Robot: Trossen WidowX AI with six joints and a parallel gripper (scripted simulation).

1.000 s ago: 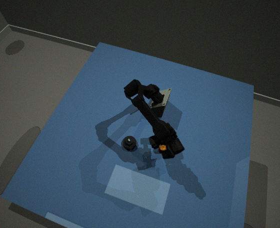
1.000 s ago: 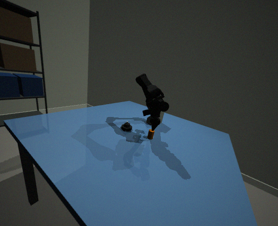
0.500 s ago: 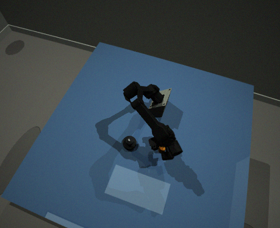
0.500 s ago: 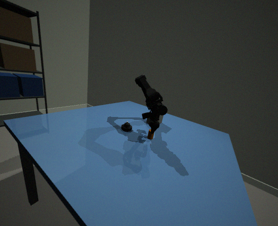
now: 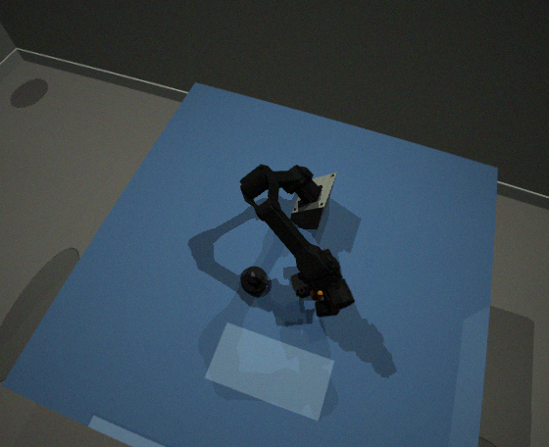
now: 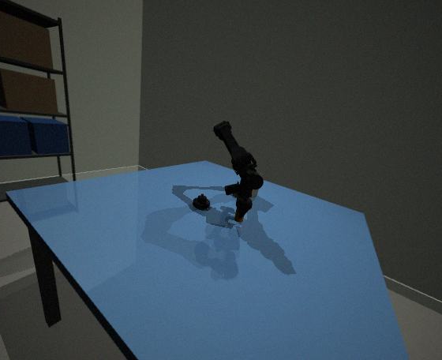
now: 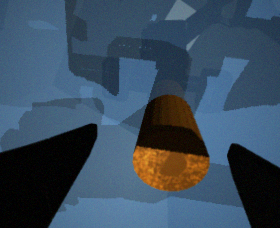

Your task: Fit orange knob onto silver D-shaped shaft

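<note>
The orange knob lies 10 mm above my gripper tip. Also, from my gripper tip: round dark pedestal (200 mm to the right, 30 mm ahead, 10 mm below).
</note>
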